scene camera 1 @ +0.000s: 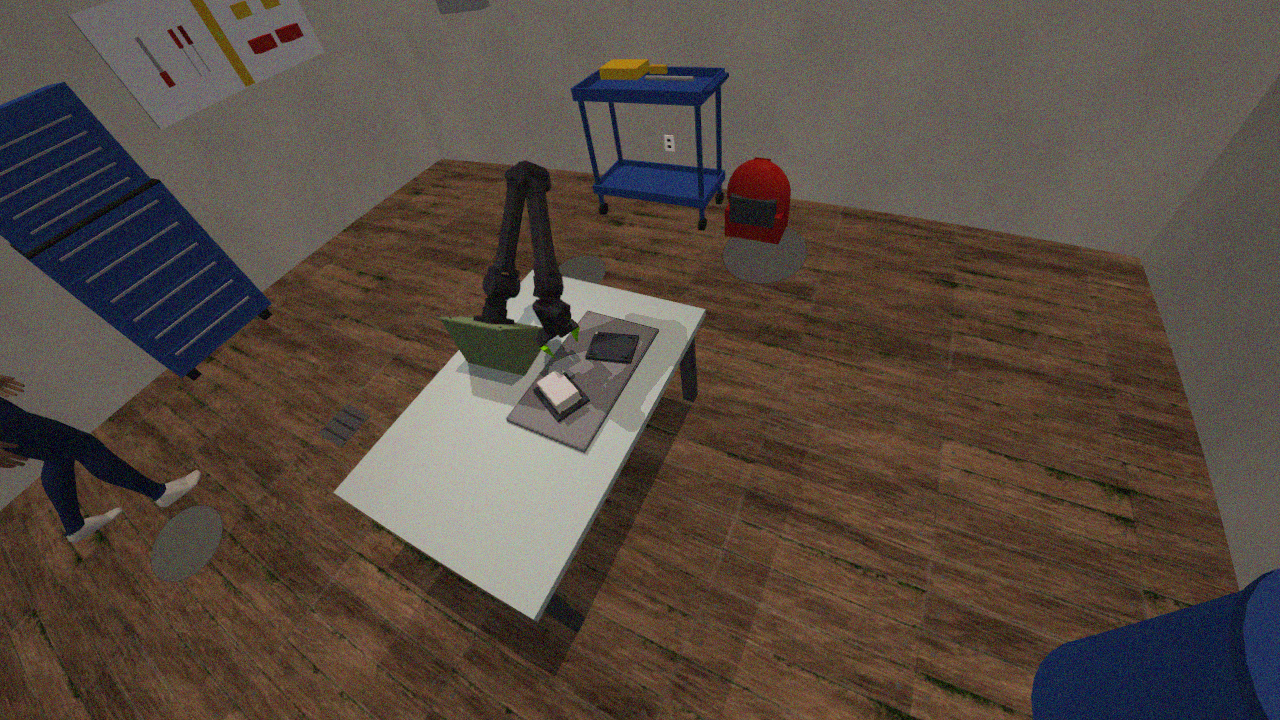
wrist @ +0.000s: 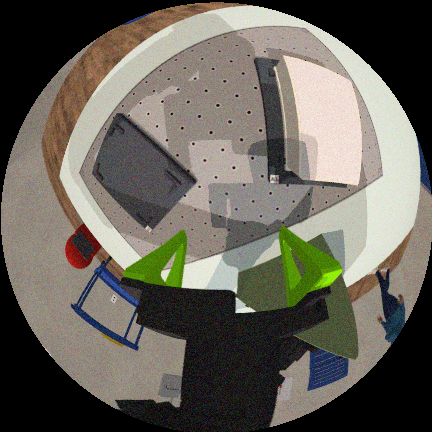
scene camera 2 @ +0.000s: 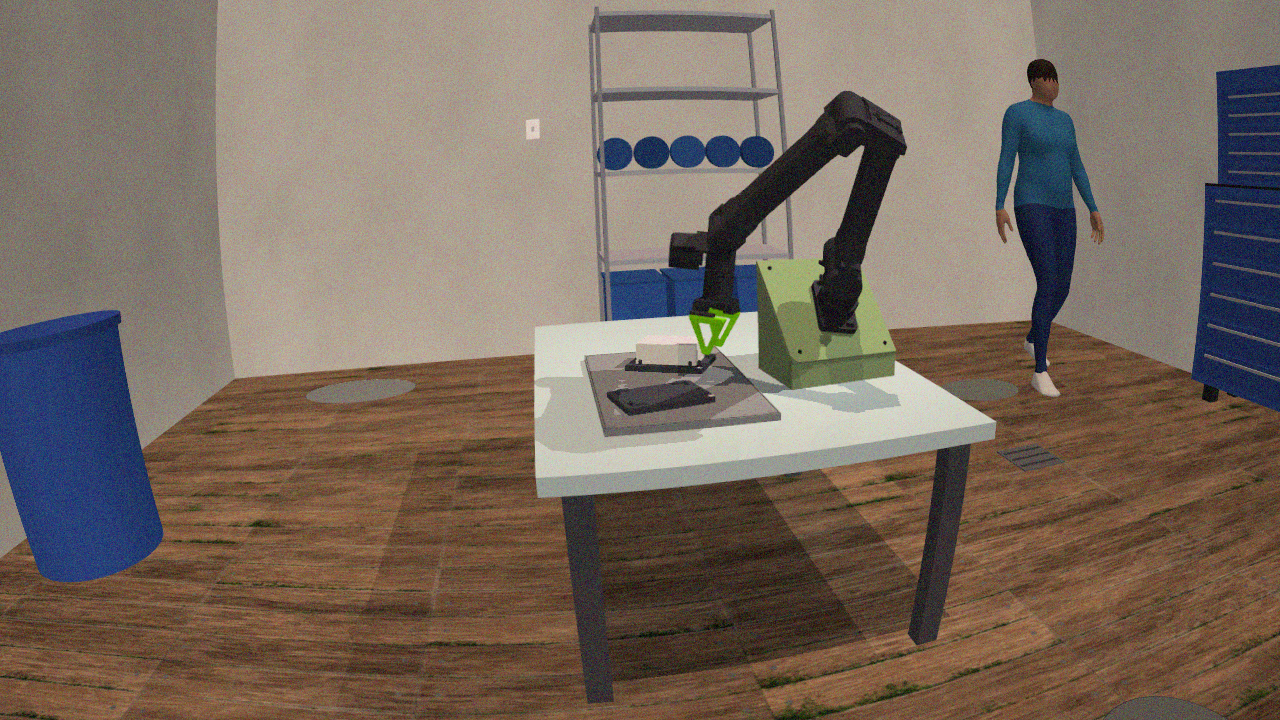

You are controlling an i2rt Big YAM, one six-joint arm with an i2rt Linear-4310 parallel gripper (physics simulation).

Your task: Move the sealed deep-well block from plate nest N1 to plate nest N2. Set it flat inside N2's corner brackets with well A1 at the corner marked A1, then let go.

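Places are measured from the arm's base along level axes (x right, y ahead, z up), in metres.
Pixels of known places: gripper, fingertip midpoint: (scene camera 1: pixel 565 349) (wrist: pixel 232 232) (scene camera 2: pixel 712 350); arm's base at its link origin: (scene camera 1: pixel 493 322) (wrist: pixel 298 335) (scene camera 2: pixel 833 308).
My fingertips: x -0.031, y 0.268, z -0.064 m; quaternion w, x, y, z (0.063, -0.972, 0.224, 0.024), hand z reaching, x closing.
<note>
For each thing: its top centre in the pictures, then the offset to it from my fingertips. "*": a spot on its surface instead. Level surfaces: height alone.
- sealed deep-well block at its top centre: (wrist: pixel 334 119) (scene camera 2: pixel 670 340) (scene camera 1: pixel 557 386) dy +0.062, dx +0.140, dz -0.006 m
- dark nest N1 at its top centre: (wrist: pixel 319 119) (scene camera 2: pixel 671 354) (scene camera 1: pixel 559 392) dy +0.062, dx +0.140, dz -0.038 m
- small A1 label at a spot on its surface: (wrist: pixel 274 179) * dy +0.014, dx +0.059, dz -0.048 m
- dark nest N2 at its top centre: (wrist: pixel 125 176) (scene camera 2: pixel 660 390) (scene camera 1: pixel 611 344) dy +0.115, dx -0.105, dz -0.042 m
- small white label at a spot on its surface: (wrist: pixel 148 229) * dy +0.027, dx -0.140, dz -0.048 m
- grey perforated board at its top centre: (wrist: pixel 216 140) (scene camera 2: pixel 669 380) (scene camera 1: pixel 585 371) dy +0.082, dx +0.021, dz -0.059 m
- white table at its surface level: dz -0.073 m
The sealed deep-well block (scene camera 1: pixel 559 391) (scene camera 2: pixel 666 350) (wrist: pixel 325 125), pale pink-white on top, sits on the dark nest N1 (wrist: pixel 272 125) (scene camera 2: pixel 657 368). A small A1 label (wrist: pixel 274 179) shows at a corner of N1 in the wrist view. The dark nest N2 (scene camera 1: pixel 613 347) (scene camera 2: pixel 660 396) (wrist: pixel 142 167) holds nothing; its corner brackets show, and a small white label (wrist: pixel 148 229) at one corner is too small to read. My gripper (scene camera 1: pixel 561 342) (scene camera 2: pixel 710 347) (wrist: pixel 232 232) is open and empty, fingers pointing down. It is above and to the side of the block, over the board edge nearest the green pedestal.
Both nests are on a grey perforated board (scene camera 1: pixel 546 425) (scene camera 2: pixel 751 410) (wrist: pixel 215 90) on the white table (scene camera 1: pixel 447 483) (scene camera 2: pixel 930 425). The green pedestal (scene camera 1: pixel 492 347) (scene camera 2: pixel 827 362) (wrist: pixel 257 285) carries the arm beside the board. A person (scene camera 2: pixel 1047 161) stands away from the table.
</note>
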